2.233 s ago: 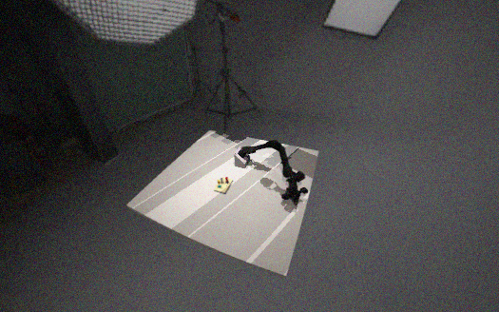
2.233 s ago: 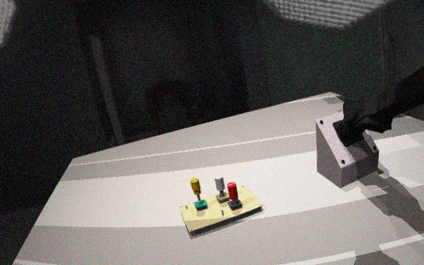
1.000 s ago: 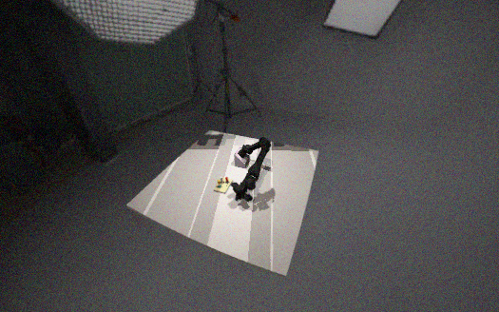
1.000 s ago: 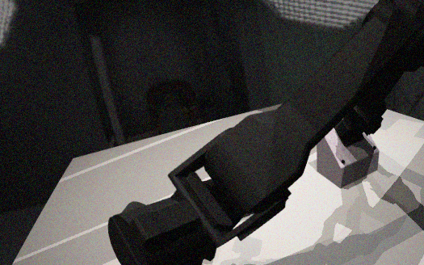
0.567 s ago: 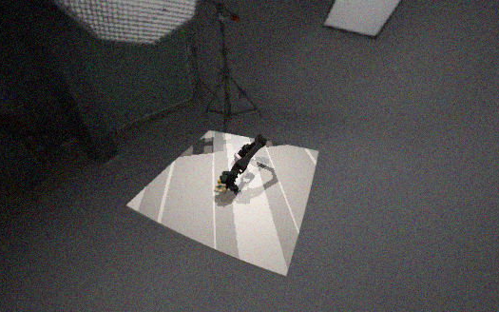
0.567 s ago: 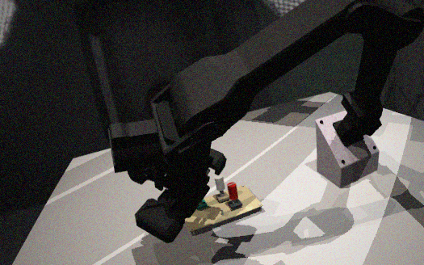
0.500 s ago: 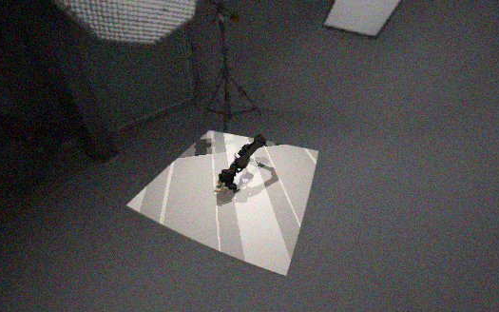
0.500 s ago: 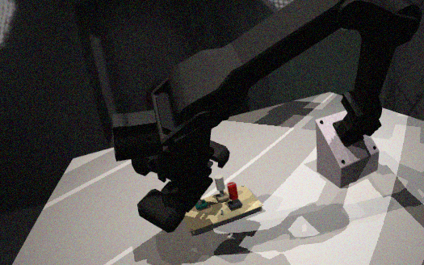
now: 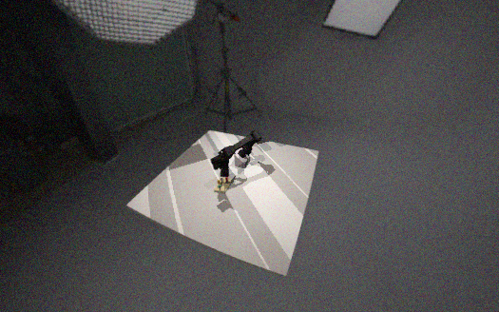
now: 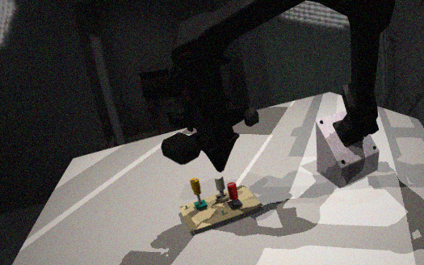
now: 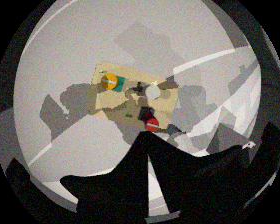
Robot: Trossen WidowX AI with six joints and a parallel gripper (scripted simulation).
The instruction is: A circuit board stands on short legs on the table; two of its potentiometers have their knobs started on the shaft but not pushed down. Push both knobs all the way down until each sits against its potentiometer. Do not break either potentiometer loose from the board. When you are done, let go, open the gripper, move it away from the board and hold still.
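The red knob is 2 cm behind my gripper tip and 5 cm below it. From my gripper tip the other things lie so: yellow knob: 5 cm ahead, 4 cm to the right, 4 cm below.
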